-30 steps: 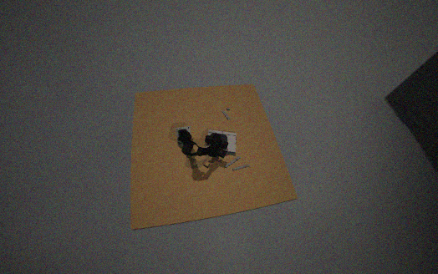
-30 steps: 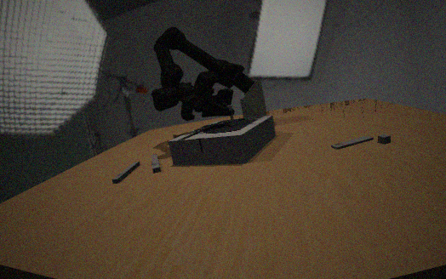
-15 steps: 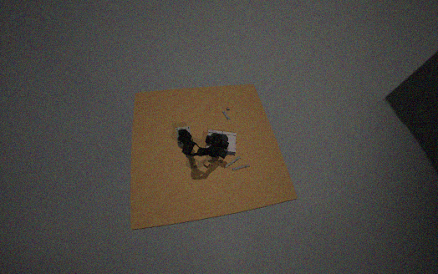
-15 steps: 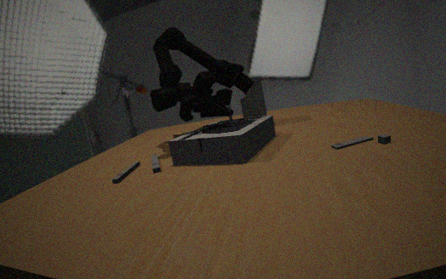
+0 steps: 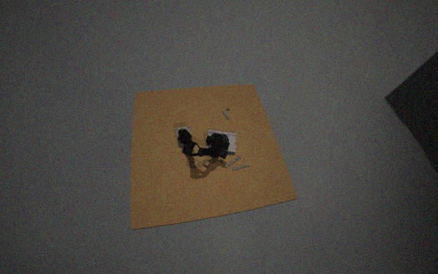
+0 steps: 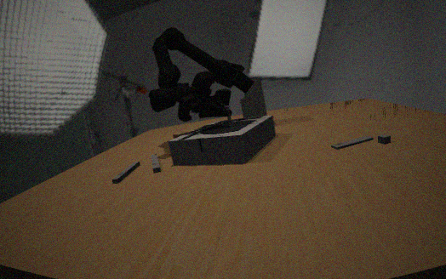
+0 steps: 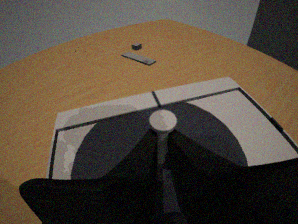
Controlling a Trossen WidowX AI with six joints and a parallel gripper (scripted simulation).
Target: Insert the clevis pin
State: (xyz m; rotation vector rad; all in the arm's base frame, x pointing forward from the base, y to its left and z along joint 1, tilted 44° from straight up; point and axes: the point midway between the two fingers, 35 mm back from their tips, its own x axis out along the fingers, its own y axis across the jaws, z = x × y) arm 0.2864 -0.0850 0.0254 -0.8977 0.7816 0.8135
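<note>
Right now my gripper tip is 10 mm short of the rimmed steel tray, 20 mm to the left of it and 50 mm above it. From my gripper tip the other things lie so: dark aluminium disc 30 mm below; then small block 170 mm ahead, 350 mm to the left, 80 mm below; then steel clevis pin 10 mm below.
</note>
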